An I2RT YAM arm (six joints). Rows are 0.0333 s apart.
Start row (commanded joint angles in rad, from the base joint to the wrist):
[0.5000 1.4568 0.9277 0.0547 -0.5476 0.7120]
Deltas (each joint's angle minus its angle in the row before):
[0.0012 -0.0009 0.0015 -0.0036 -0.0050 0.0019]
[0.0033 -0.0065 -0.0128 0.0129 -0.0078 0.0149]
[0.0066 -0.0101 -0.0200 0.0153 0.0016 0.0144]
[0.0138 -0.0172 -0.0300 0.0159 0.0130 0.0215]
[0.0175 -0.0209 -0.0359 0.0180 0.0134 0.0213]
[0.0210 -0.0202 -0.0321 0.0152 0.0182 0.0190]
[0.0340 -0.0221 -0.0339 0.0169 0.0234 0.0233]
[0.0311 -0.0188 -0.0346 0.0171 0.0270 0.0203]
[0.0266 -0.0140 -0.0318 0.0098 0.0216 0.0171]
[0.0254 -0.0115 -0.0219 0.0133 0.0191 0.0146]
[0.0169 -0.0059 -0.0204 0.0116 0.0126 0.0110]
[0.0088 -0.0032 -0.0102 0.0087 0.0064 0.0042]
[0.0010 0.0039 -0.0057 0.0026 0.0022 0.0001]
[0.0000 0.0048 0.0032 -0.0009 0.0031 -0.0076]
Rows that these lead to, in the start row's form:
[0.5012 1.4559 0.9292 0.0511 -0.5526 0.7139]
[0.5045 1.4494 0.9164 0.0640 -0.5604 0.7288]
[0.5111 1.4393 0.8964 0.0793 -0.5588 0.7432]
[0.5249 1.4221 0.8664 0.0952 -0.5458 0.7647]
[0.5424 1.4012 0.8305 0.1132 -0.5324 0.7860]
[0.5634 1.3810 0.7984 0.1284 -0.5142 0.8050]
[0.5974 1.3589 0.7645 0.1453 -0.4908 0.8283]
[0.6285 1.3401 0.7299 0.1624 -0.4638 0.8486]
[0.6551 1.3261 0.6981 0.1722 -0.4422 0.8657]
[0.6805 1.3146 0.6762 0.1855 -0.4231 0.8803]
[0.6974 1.3087 0.6558 0.1971 -0.4105 0.8913]
[0.7062 1.3055 0.6456 0.2058 -0.4041 0.8955]
[0.7072 1.3094 0.6399 0.2084 -0.4019 0.8956]
[0.7072 1.3142 0.6431 0.2075 -0.3988 0.8880]

